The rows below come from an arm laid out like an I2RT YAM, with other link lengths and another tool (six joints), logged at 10 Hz.
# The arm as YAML. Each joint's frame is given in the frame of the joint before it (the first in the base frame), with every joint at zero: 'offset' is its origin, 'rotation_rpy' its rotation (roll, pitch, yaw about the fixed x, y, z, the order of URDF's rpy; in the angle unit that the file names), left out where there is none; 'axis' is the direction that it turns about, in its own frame. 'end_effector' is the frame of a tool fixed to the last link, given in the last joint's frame.
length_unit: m
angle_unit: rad
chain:
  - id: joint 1
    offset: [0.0, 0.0, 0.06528]
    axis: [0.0, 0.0, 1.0]
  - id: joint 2
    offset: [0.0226, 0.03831, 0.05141]
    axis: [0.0, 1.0, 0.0]
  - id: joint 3
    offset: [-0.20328, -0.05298, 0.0]
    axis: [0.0, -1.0, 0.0]
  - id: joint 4
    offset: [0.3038, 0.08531, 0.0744]
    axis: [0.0, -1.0, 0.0]
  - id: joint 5
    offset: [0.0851, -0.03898, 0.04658]
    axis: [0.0, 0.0, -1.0]
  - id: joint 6
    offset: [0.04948, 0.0, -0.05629]
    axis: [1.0, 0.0, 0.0]
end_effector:
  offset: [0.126, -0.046, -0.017]
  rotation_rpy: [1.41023, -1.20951, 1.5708]
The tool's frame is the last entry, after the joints.
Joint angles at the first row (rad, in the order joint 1, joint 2, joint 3, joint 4, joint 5, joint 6):
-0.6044 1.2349 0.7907 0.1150 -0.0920 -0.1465
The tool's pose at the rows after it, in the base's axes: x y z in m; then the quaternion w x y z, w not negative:
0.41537 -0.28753 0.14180 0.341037 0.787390 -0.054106 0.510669
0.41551 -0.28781 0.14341 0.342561 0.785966 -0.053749 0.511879
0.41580 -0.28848 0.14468 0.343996 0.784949 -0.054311 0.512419
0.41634 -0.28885 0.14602 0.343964 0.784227 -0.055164 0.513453
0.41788 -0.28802 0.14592 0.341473 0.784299 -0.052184 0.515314
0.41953 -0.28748 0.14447 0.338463 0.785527 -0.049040 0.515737
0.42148 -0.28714 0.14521 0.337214 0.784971 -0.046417 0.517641
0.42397 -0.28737 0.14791 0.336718 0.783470 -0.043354 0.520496
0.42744 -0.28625 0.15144 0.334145 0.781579 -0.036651 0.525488
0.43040 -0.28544 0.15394 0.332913 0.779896 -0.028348 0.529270
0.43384 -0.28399 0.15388 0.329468 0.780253 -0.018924 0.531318
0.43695 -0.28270 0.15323 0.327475 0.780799 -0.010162 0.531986
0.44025 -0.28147 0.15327 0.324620 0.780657 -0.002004 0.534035
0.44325 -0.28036 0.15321 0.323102 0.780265 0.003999 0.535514
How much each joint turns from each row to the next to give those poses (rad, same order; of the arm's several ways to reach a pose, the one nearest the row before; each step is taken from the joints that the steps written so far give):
0.0000 -0.0031 -0.0022 0.0015 0.0030 -0.0008
0.0000 -0.0016 0.0002 0.0028 0.0008 -0.0014
0.0001 0.0016 0.0028 0.0019 0.0023 0.0000
-0.0001 0.0015 0.0039 0.0000 0.0000 0.0020
0.0002 0.0029 0.0017 0.0015 -0.0083 -0.0015
-0.0002 0.0070 0.0035 0.0000 -0.0084 -0.0022
0.0008 0.0055 0.0049 0.0027 -0.0055 -0.0019
0.0002 0.0065 0.0097 0.0019 -0.0063 -0.0028
0.0005 0.0042 0.0092 0.0015 -0.0149 -0.0056
-0.0003 0.0045 0.0065 0.0031 -0.0147 -0.0104
0.0003 0.0092 0.0073 0.0000 -0.0168 -0.0112
0.0016 0.0100 0.0068 0.0002 -0.0117 -0.0120
0.0007 0.0096 0.0075 0.0014 -0.0142 -0.0096
0.0024 0.0094 0.0065 0.0030 -0.0079 -0.0070

